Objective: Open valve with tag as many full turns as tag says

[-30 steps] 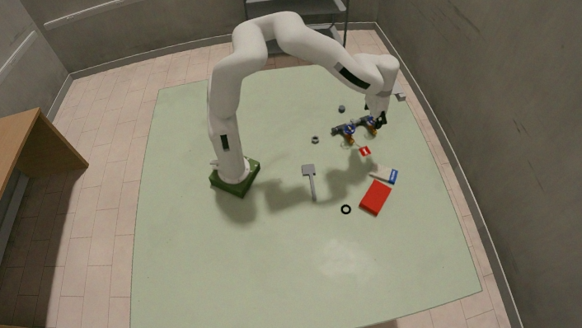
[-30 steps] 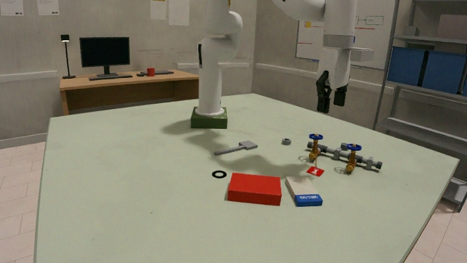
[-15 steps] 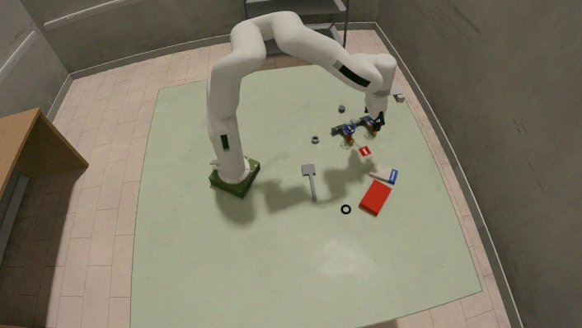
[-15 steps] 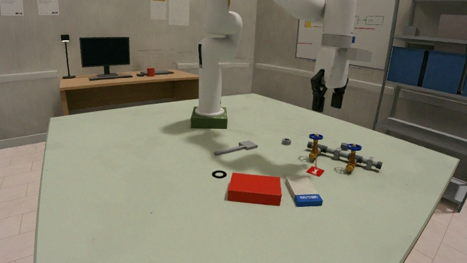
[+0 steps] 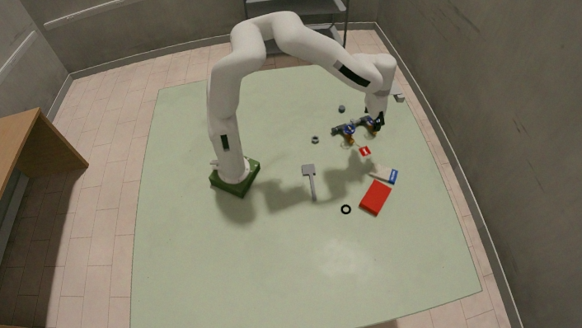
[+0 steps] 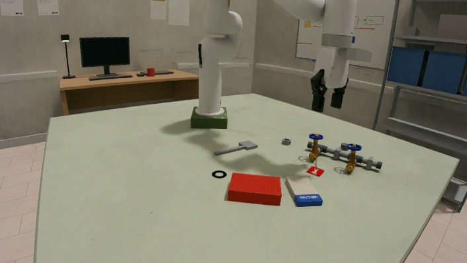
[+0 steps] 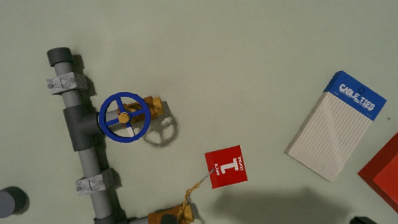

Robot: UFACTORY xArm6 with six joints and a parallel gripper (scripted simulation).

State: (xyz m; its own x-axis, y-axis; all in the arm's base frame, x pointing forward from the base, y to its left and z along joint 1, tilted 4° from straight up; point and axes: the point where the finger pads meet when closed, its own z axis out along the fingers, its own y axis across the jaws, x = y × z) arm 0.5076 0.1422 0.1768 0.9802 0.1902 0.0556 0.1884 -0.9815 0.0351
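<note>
Right now my hand is 20 cm above the red tag and 1 cm to the right of it. Also, from my hand: grey nut 21 cm behind, 19 cm below, 5 cm to the left; white-and-blue box 19 cm below, 11 cm to the right, 7 cm ahead; red box 22 cm to the right, 18 cm below, 3 cm ahead.
</note>
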